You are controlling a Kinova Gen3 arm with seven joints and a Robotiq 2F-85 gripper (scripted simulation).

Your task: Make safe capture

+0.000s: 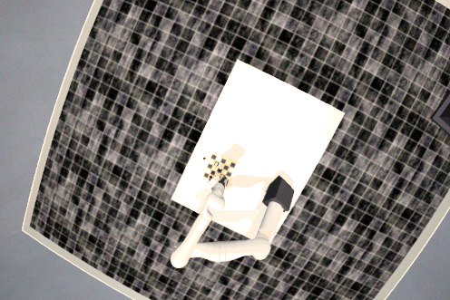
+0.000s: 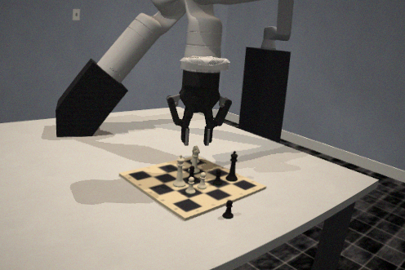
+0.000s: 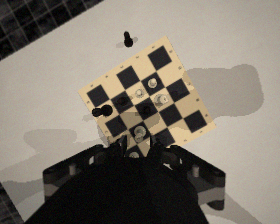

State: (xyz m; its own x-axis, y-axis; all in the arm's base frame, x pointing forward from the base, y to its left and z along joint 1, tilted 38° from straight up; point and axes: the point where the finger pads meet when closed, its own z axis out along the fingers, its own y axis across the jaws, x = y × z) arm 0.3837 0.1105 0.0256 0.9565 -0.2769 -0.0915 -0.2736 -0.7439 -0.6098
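Right now my hand is 4 cm short of the board, 3 cm to the left of it and 8 cm above it. Round my hand: tall white piece 5 cm ahead, 6 cm to the right, 5 cm below; then tall black piece 6 cm ahead, 6 cm to the left, 5 cm below.
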